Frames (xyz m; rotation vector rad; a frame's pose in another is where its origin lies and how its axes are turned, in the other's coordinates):
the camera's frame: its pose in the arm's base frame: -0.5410 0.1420 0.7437 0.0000 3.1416 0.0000
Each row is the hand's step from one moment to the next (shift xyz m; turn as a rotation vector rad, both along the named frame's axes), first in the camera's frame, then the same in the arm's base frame.
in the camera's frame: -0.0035 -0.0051 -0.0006 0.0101 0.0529 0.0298
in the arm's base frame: 0.0035 -0.0051 0.0006 -0.0101 0.0529 -0.0298
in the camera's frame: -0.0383 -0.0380 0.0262 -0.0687 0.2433 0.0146
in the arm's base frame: 0.0383 -0.0380 -0.0262 0.0687 0.2433 -0.0146
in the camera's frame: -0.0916 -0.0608 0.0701 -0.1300 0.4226 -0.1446
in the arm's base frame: 0.0916 -0.0608 -0.0701 0.1300 0.4226 0.1446
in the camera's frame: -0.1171 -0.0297 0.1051 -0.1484 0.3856 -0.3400
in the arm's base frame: 0.1171 -0.0297 -0.1051 0.1484 0.3856 0.3400
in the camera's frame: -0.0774 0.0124 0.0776 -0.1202 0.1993 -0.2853
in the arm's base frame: 0.0774 0.0124 -0.0776 0.1202 0.1993 0.2853
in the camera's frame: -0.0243 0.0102 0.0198 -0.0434 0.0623 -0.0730
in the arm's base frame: 0.0243 0.0102 -0.0198 0.0434 0.0623 0.0730
